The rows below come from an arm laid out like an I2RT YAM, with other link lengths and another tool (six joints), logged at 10 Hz.
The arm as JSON. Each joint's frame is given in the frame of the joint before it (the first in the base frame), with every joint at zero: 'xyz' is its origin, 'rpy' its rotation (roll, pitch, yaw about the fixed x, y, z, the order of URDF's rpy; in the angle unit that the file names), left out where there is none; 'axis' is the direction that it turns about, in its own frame. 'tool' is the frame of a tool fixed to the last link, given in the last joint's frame.
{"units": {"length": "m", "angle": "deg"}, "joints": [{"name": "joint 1", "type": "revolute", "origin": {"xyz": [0.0, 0.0, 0.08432]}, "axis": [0.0, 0.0, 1.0]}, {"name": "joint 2", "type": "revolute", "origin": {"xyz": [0.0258, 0.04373, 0.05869], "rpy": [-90.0, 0.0, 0.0]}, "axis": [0.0, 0.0, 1.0]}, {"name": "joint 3", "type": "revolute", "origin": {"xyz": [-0.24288, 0.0, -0.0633], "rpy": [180.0, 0.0, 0.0]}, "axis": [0.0, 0.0, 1.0]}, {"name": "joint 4", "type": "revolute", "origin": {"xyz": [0.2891, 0.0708, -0.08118]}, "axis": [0.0, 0.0, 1.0]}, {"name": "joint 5", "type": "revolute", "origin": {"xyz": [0.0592, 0.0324, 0.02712], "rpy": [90.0, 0.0, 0.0]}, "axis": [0.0, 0.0, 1.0]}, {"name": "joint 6", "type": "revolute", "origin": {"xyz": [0.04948, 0.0, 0.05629], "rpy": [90.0, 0.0, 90.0]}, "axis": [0.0, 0.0, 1.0]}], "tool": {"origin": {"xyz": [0.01, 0.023, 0.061], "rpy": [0.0, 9.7, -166.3]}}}
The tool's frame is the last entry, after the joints.
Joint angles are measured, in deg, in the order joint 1, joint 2, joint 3, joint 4, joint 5, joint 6. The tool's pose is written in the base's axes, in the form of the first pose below.
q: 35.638, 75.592, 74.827, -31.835, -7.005, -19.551
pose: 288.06, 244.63, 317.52, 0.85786, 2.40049, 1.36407
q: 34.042, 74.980, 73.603, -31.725, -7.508, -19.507
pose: 291.79, 235.70, 312.68, 0.88947, 2.39271, 1.35443
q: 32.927, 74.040, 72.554, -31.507, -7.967, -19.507
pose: 292.93, 228.85, 311.28, 0.90513, 2.38138, 1.35585
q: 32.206, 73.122, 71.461, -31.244, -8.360, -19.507
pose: 292.55, 224.02, 309.47, 0.91412, 2.37479, 1.35845
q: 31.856, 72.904, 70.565, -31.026, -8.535, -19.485
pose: 292.71, 221.89, 304.78, 0.92448, 2.37892, 1.35252
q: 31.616, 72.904, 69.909, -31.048, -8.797, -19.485
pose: 292.62, 220.63, 300.03, 0.93397, 2.38888, 1.34533
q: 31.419, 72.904, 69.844, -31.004, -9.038, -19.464
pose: 293.14, 220.04, 299.65, 0.93624, 2.38912, 1.34770
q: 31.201, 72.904, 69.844, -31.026, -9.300, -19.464
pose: 293.66, 219.33, 299.61, 0.93826, 2.38942, 1.35006
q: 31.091, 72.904, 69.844, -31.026, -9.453, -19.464
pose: 293.92, 219.02, 299.61, 0.93898, 2.38964, 1.35174
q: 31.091, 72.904, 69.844, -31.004, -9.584, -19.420
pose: 293.82, 219.27, 299.65, 0.93855, 2.39055, 1.35447
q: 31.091, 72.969, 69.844, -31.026, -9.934, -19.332
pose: 293.54, 219.93, 299.21, 0.93838, 2.39534, 1.35944
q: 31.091, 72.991, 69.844, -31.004, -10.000, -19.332
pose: 293.56, 220.10, 299.12, 0.93780, 2.39608, 1.36046
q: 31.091, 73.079, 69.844, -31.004, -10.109, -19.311
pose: 293.65, 220.40, 298.60, 0.93828, 2.39852, 1.36108
